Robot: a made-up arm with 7 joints. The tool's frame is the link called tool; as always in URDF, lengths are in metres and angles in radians. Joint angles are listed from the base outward.
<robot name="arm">
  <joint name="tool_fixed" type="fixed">
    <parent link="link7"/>
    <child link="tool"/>
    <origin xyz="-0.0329 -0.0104 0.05" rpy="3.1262 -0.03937 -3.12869"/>
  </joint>
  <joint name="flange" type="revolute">
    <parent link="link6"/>
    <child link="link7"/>
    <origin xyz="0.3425 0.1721 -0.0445" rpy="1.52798 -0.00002 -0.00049"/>
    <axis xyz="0 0 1"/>
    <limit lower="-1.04" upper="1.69"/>
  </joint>
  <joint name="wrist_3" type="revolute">
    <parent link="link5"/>
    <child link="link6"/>
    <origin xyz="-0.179 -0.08 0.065" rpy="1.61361 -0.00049 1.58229"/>
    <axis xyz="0 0 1"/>
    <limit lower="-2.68" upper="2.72"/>
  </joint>
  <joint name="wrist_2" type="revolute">
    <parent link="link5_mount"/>
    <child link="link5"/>
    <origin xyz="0.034 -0.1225 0.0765" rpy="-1.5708 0 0"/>
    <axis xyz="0 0 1"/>
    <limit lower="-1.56" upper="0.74"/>
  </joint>
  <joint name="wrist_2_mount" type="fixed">
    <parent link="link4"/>
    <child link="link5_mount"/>
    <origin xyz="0.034 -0.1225 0.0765" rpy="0 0 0"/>
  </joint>
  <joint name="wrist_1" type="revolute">
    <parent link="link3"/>
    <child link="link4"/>
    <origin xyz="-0.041 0.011 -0.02" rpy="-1.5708 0 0"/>
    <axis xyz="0 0 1"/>
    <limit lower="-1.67" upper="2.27"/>
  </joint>
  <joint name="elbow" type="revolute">
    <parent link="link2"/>
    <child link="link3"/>
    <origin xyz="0.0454 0.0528 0.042" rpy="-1.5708 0 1.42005"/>
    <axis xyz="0 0 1"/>
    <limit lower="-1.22" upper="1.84"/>
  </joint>
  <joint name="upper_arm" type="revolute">
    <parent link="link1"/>
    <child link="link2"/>
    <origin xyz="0.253 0.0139 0.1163" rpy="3.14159 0.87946 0"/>
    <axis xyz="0 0 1"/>
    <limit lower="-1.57" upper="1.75"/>
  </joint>
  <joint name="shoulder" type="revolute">
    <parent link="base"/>
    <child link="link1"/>
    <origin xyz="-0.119 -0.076 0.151" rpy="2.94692 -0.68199 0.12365"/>
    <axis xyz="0 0 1"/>
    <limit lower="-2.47" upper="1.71"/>
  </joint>
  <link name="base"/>
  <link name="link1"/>
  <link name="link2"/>
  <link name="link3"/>
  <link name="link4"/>
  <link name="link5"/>
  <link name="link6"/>
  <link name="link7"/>
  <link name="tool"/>
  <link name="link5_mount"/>
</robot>
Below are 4 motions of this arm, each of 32 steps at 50 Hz.
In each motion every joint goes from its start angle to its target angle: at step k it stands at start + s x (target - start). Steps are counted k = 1, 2, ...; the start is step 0. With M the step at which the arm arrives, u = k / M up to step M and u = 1 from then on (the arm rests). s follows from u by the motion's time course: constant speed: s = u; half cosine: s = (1 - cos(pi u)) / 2; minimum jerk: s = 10 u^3 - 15 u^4 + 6 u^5.
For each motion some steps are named. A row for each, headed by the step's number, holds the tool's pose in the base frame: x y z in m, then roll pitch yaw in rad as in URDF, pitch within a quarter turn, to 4 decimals.
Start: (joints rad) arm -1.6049 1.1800 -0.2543 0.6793 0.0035 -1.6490 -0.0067
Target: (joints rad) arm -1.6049 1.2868 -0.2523 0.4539 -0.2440 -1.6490 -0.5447
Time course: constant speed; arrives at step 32
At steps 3, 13, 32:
3: 0.4021 -0.0512 -0.0367 -0.6590 -0.0775 2.4427
13: 0.4058 -0.0284 0.0081 -0.7396 0.1110 2.6424
32: 0.4041 0.0158 0.0855 -0.7833 0.5045 3.0056

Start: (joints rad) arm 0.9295 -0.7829 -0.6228 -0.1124 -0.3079 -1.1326 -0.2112
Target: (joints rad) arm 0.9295 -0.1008 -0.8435 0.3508 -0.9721 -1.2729 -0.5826
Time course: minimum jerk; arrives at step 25
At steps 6, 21, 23, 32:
6: 0.2423 -0.0422 -0.0174 1.5916 -0.6493 -1.7965
21: 0.0700 0.0824 -0.0009 0.6614 -0.8701 -1.0637
23: 0.0638 0.0855 0.0002 0.6214 -0.8675 -1.0294
32: 0.0628 0.0860 0.0004 0.6147 -0.8669 -1.0237

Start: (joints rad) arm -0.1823 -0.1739 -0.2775 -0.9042 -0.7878 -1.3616 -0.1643
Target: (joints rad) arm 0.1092 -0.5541 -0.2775 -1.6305 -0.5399 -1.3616 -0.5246
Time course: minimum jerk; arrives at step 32
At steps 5, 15, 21, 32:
5: 0.1878 -0.3859 -0.0027 -2.0203 -0.6975 1.5547
15: 0.1948 -0.4537 0.0459 -2.0277 -0.4880 1.4632
21: 0.1821 -0.5094 0.0834 -2.0310 -0.3158 1.3629
32: 0.1643 -0.5460 0.1071 -2.0319 -0.1981 1.2836

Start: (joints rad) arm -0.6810 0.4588 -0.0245 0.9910 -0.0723 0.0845 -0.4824
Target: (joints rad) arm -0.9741 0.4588 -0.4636 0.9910 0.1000 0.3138 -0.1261
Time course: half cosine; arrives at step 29
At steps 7, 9, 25, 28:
7: 0.0682 -0.0298 0.1724 0.2563 0.3391 0.9934
9: 0.0799 -0.0246 0.1746 0.2709 0.3980 1.0276
25: 0.1701 0.0693 0.1508 0.4508 0.9298 1.4188
28: 0.1737 0.0768 0.1466 0.4690 0.9604 1.4518

